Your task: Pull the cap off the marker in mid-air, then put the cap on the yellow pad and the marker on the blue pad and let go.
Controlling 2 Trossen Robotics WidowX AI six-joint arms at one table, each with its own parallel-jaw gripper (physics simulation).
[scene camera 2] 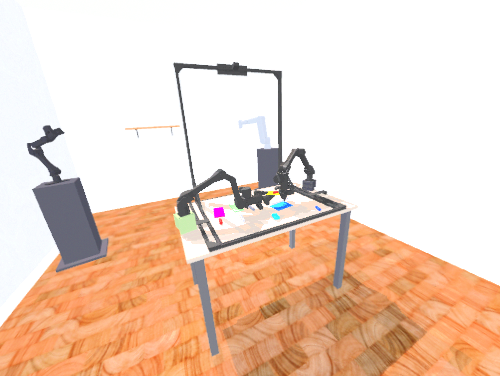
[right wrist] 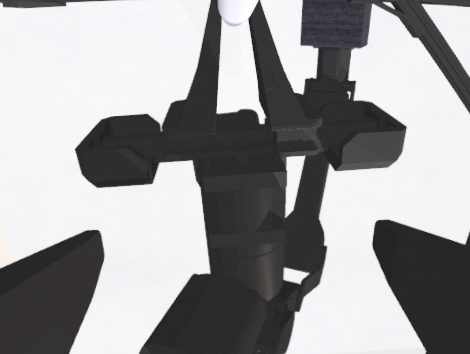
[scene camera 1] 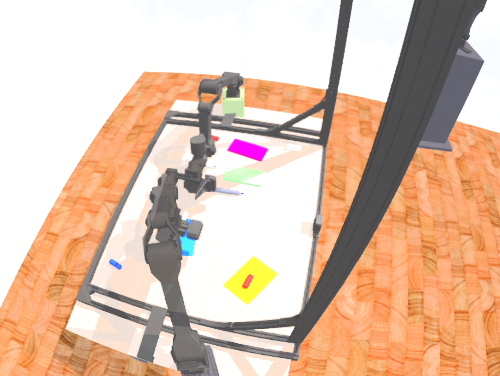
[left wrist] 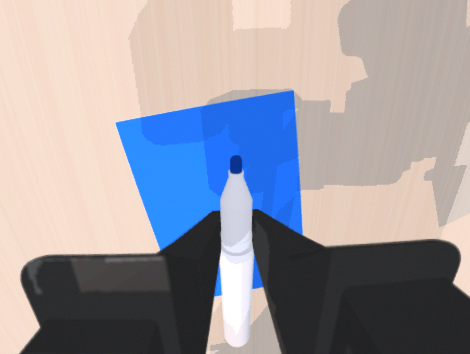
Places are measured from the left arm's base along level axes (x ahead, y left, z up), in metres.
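Pixels of known places: left gripper, between the fingertips: (scene camera 2: 283, 200) (left wrist: 235, 218); right gripper, between the fingertips: (scene camera 2: 271, 193) (right wrist: 239, 239) (scene camera 1: 182, 196); left arm's base, origin of its link: (scene camera 2: 309, 180) (right wrist: 335, 45) (scene camera 1: 196, 363); right arm's base, origin of its link: (scene camera 2: 183, 213) (scene camera 1: 233, 93).
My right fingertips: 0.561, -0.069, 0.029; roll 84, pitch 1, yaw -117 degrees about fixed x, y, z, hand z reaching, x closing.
For each thing: its top centre in the pictures, then the offset to it from my right fingertips, as dx, dy, dz.
- marker, centre of its top: (right wrist: 237, 27) (left wrist: 239, 291) -0.071, +0.033, -0.062
- yellow pad, centre of its top: (scene camera 1: 250, 279) -0.300, -0.156, -0.117
- small red cap-like piece, centre of its top: (scene camera 1: 248, 280) -0.306, -0.147, -0.098
- blue-grey pen, centre of its top: (scene camera 1: 224, 189) +0.070, -0.156, -0.098
- magenta pad, centre of its top: (scene camera 1: 247, 148) (scene camera 2: 218, 211) +0.262, -0.295, -0.109
- pale green pad, centre of its top: (scene camera 1: 244, 175) +0.128, -0.245, -0.109
- small blue piece, centre of its top: (scene camera 1: 114, 263) -0.152, +0.294, -0.096
- red piece, centre of its top: (scene camera 1: 212, 136) +0.365, -0.167, -0.096
My left gripper (left wrist: 235, 218) (right wrist: 237, 6) is shut on the uncapped marker, a white body with a grey front and dark blue tip. The marker (left wrist: 237, 295) is held above the blue pad (left wrist: 170, 175) (scene camera 1: 187, 246) (scene camera 2: 281, 205); its white rear end also shows in the right wrist view (right wrist: 234, 16). The yellow pad (scene camera 1: 262, 271) lies flat, with a small red cap-like piece (scene camera 1: 248, 281) on it. My right gripper is open and empty, its fingers apart, facing the left gripper. The left fingertips are hidden in scene camera 1.
A blue-grey pen (scene camera 1: 229, 191) lies on the table, partly behind the right gripper. A magenta pad (scene camera 1: 247, 150) and a pale green pad (scene camera 1: 242, 175) lie further back. A small blue piece (scene camera 1: 115, 264) and a red piece (scene camera 1: 215, 138) lie near the table's left side. A dark frame surrounds the table.
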